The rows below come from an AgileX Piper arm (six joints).
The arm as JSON. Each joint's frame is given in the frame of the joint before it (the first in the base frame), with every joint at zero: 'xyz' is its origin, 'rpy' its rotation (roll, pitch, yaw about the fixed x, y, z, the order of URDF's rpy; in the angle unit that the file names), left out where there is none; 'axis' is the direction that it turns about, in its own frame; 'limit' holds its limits. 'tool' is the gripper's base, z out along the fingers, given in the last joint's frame.
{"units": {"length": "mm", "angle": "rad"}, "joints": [
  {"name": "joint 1", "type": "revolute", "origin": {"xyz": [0.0, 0.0, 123.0]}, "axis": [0.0, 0.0, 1.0], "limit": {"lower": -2.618, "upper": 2.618}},
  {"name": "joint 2", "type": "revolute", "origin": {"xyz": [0.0, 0.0, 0.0], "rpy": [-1.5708, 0.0, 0.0]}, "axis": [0.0, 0.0, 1.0], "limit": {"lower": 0.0, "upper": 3.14}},
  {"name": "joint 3", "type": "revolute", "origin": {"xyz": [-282.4, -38.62, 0.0]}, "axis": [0.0, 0.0, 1.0], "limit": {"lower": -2.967, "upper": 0.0}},
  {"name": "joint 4", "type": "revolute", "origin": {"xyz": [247.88, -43.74, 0.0], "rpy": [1.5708, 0.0, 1.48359]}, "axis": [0.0, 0.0, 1.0], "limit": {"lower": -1.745, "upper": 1.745}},
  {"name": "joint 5", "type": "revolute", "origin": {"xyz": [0.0, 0.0, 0.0], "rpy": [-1.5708, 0.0, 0.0]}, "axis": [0.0, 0.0, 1.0], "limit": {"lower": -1.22, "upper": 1.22}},
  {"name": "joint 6", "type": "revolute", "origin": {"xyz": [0.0, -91.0, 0.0], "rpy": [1.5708, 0.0, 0.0]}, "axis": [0.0, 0.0, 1.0], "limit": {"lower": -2.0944, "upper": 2.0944}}
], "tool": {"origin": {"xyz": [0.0, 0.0, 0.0]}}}
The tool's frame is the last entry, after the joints.
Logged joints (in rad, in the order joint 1, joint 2, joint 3, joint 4, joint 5, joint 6), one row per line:
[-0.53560, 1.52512, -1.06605, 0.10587, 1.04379, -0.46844]
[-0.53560, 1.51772, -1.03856, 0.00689, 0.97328, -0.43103]
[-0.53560, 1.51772, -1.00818, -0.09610, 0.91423, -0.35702]
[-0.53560, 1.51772, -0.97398, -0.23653, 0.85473, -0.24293]
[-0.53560, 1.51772, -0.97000, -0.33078, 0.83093, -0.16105]
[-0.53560, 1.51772, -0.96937, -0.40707, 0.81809, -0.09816]
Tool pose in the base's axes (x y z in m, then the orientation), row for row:
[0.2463, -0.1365, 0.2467, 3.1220, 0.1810, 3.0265]
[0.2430, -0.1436, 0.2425, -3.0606, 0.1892, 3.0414]
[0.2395, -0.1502, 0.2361, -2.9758, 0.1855, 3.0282]
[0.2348, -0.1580, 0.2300, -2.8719, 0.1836, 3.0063]
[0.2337, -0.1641, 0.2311, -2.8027, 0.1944, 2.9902]
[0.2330, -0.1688, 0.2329, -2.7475, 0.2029, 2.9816]
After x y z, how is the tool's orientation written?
As angles about the fixed x, y, z axes (roll, pitch, yaw), in radians.
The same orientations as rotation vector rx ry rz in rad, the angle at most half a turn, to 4 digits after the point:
[0.1676, 2.9550, 0.0135]
[0.1593, 2.9495, -0.1336]
[0.1902, 2.9488, -0.2607]
[0.2361, 2.9394, -0.4175]
[0.2703, 2.9175, -0.5214]
[0.2917, 2.8981, -0.6032]

